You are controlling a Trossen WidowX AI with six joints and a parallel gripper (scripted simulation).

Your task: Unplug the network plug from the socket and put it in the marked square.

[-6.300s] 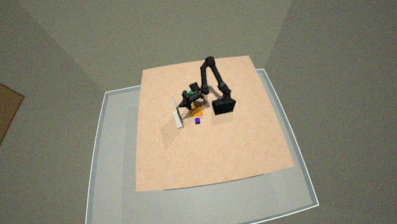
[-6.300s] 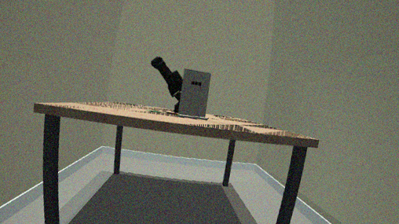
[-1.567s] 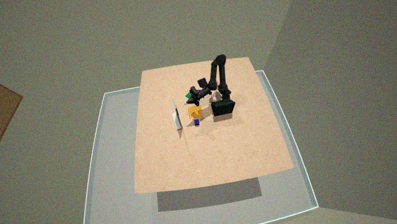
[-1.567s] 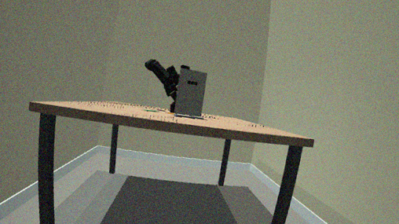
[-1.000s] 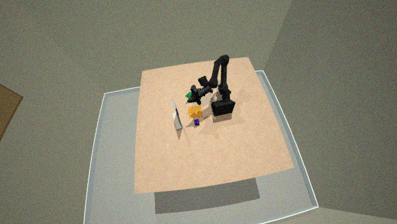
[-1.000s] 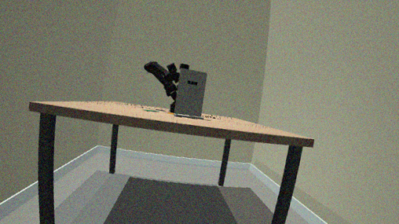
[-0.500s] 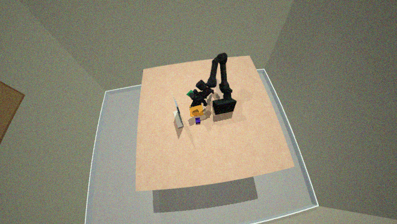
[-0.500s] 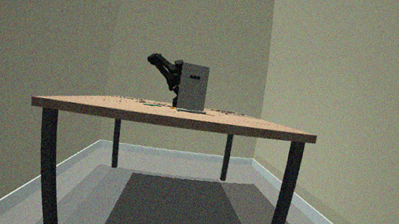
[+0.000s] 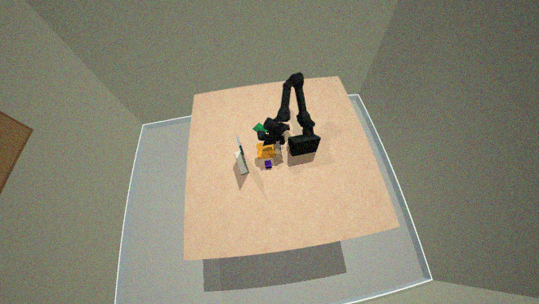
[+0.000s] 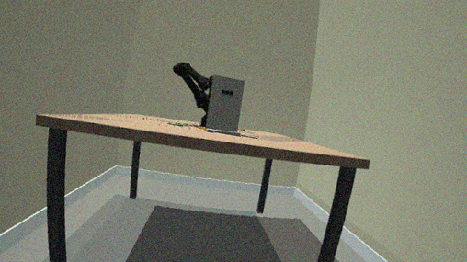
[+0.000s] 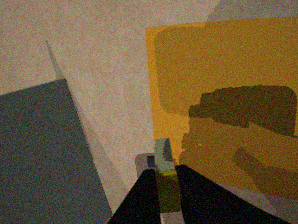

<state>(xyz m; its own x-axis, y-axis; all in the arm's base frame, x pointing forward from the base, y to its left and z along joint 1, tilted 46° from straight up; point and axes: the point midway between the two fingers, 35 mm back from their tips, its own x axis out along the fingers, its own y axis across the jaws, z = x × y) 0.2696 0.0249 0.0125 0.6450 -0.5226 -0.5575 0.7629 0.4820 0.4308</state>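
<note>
The orange marked square is 8 cm below my gripper tip. The rest, counted from my gripper tip: upright grey panel: 15 cm ahead, 6 cm to the left, 5 cm above; yellow plug: right at my gripper tip.
</note>
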